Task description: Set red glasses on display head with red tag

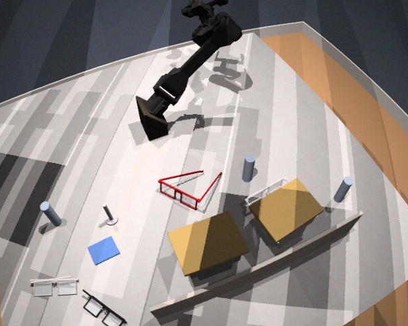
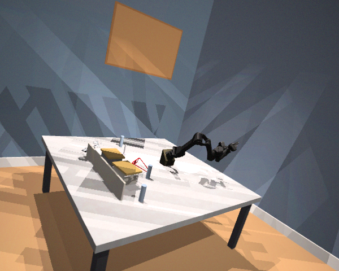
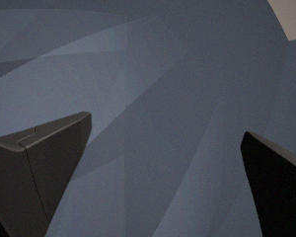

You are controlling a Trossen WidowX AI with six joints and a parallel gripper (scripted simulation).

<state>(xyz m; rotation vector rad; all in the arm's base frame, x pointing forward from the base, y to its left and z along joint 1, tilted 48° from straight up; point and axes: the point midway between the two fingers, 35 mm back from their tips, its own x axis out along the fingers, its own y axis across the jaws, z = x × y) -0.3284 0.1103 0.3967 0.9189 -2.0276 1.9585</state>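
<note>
My gripper tip is now 60 cm short of the post, 64 cm to the left of it and 30 cm above it. From my gripper tip the other things lie so: long grey board 95 cm ahead, 36 cm to the right, 27 cm below; blue square 68 cm ahead, 70 cm to the right, 32 cm below.
</note>
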